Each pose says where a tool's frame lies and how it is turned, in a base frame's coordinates. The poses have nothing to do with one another.
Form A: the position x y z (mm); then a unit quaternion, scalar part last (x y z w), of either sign.
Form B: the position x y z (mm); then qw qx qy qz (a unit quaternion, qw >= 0). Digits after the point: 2 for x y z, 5 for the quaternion.
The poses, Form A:
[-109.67, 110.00, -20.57, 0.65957, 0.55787, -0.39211, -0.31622]
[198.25, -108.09, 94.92, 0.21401, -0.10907, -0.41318, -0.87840]
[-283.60, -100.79, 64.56, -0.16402, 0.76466, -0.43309, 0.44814]
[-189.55, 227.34, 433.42, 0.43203, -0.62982, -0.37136, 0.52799]
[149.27, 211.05, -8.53, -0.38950, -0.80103, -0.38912, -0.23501]
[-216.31, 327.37, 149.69, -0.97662, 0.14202, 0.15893, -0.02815]
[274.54, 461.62, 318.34, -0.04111, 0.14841, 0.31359, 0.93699]
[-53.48, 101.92, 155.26, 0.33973, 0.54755, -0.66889, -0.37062]
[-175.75, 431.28, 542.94, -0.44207, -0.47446, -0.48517, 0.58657]
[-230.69, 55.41, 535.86, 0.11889, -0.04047, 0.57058, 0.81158]
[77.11, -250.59, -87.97, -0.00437, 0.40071, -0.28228, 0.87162]
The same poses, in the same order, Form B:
[-109.67, 110.00, -20.57, 0.31622, -0.65957, -0.55787, 0.39211]
[198.25, -108.09, 94.92, 0.87840, -0.21401, 0.10907, 0.41318]
[-283.60, -100.79, 64.56, 0.44814, -0.16402, 0.76466, -0.43309]
[-189.55, 227.34, 433.42, 0.52799, 0.43203, -0.62982, -0.37136]
[149.27, 211.05, -8.53, 0.23501, 0.38950, 0.80103, 0.38912]
[-216.31, 327.37, 149.69, 0.02815, 0.97662, -0.14202, -0.15893]
[274.54, 461.62, 318.34, 0.93699, -0.04111, 0.14841, 0.31359]
[-53.48, 101.92, 155.26, 0.37062, -0.33973, -0.54755, 0.66889]
[-175.75, 431.28, 542.94, 0.58657, -0.44207, -0.47446, -0.48517]
[-230.69, 55.41, 535.86, 0.81158, 0.11889, -0.04047, 0.57058]
[77.11, -250.59, -87.97, 0.87162, -0.00437, 0.40071, -0.28228]

